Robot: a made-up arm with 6 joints. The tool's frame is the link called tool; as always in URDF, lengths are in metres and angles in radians.
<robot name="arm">
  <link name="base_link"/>
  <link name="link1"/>
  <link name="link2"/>
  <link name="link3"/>
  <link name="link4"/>
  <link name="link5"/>
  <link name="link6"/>
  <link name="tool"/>
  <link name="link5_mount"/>
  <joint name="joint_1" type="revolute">
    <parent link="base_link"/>
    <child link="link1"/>
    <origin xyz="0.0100 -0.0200 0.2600" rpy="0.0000 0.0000 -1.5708"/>
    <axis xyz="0 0 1"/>
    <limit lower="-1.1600" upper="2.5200"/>
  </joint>
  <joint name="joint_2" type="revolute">
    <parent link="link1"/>
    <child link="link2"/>
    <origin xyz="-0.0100 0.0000 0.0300" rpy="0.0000 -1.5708 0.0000"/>
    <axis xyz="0 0 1"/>
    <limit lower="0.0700" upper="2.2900"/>
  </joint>
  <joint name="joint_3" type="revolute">
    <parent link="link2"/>
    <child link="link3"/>
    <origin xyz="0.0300 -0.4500 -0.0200" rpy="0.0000 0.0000 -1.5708"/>
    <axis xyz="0 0 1"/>
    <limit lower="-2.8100" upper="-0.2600"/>
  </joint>
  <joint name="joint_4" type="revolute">
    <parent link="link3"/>
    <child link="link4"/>
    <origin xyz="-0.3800 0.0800 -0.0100" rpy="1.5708 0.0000 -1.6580"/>
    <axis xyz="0 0 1"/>
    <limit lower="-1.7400" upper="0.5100"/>
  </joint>
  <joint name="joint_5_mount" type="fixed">
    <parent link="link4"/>
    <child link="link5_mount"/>
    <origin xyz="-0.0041 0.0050 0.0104" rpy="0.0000 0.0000 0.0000"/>
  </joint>
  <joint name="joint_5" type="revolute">
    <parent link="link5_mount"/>
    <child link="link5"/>
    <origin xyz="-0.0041 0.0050 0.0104" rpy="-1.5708 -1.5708 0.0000"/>
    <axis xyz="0 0 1"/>
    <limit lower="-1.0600" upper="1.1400"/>
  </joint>
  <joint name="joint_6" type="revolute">
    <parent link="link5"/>
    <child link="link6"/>
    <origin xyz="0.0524 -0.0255 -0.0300" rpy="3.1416 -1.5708 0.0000"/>
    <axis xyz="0 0 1"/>
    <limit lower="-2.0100" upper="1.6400"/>
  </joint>
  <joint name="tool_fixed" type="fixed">
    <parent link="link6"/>
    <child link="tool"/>
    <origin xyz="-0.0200 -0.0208 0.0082" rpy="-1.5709 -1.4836 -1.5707"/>
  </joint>
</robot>
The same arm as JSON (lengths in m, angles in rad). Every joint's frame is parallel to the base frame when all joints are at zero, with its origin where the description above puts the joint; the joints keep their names.
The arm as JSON. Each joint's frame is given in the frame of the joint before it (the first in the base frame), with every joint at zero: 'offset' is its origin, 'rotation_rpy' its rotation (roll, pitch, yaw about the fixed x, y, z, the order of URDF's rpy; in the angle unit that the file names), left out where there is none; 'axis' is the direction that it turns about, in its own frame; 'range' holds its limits. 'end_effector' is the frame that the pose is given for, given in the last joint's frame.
{"length_unit": "m", "angle_unit": "rad", "chain": [
  {"id": "joint_1", "offset": [0.01, -0.02, 0.26], "axis": [0.0, 0.0, 1.0], "range": [-1.16, 2.52]},
  {"id": "joint_2", "offset": [0.0, 0.01, 0.03], "axis": [0.0, 1.0, 0.0], "range": [0.07, 2.29]},
  {"id": "joint_3", "offset": [-0.45, -0.02, 0.03], "axis": [0.0, 1.0, 0.0], "range": [-2.81, -0.26]},
  {"id": "joint_4", "offset": [0.38, -0.01, 0.08], "axis": [0.9962, 0.0, 0.0871], "range": [-1.74, 0.51]},
  {"id": "joint_5", "offset": [0.02, 0.01, 0.01], "axis": [0.0, 1.0, 0.0], "range": [-1.06, 1.14]},
  {"id": "joint_6", "offset": [0.05, -0.03, 0.03], "axis": [0.9962, 0.0, 0.0871], "range": [-2.01, 1.64]}
], "end_effector": {"offset": [0.01, -0.02, -0.02], "rotation_rpy": [-1.5708, 0.0, 0.0]}}

